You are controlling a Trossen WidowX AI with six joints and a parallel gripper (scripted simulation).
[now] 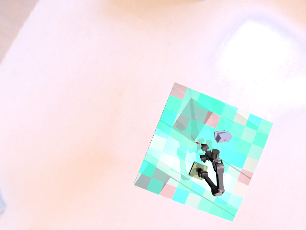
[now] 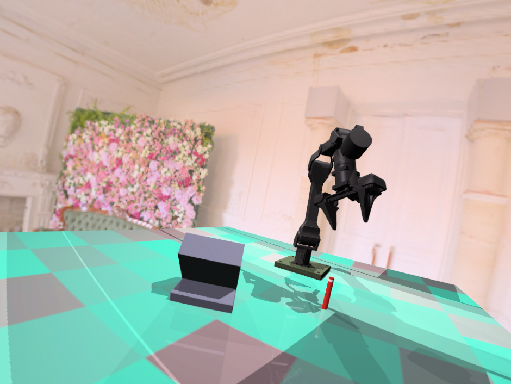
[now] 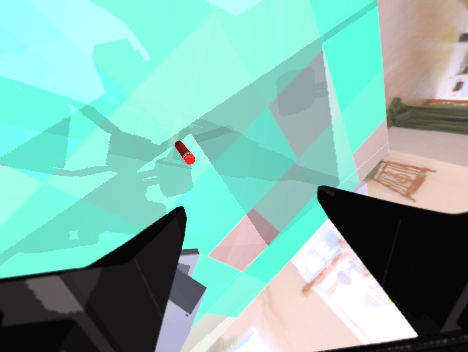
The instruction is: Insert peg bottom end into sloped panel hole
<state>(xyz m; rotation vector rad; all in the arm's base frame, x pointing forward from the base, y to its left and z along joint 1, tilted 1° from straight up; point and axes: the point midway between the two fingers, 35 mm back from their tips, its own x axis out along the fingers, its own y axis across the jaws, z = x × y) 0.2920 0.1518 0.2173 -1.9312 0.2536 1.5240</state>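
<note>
Now: the round red peg 2 cm to the right of my gripper tip and 15 cm below it. The rest, counted from my gripper tip: low foot: 17 cm ahead, 25 cm to the right, 20 cm below; then grey sloped panel: 15 cm ahead, 26 cm to the right, 13 cm below.
</note>
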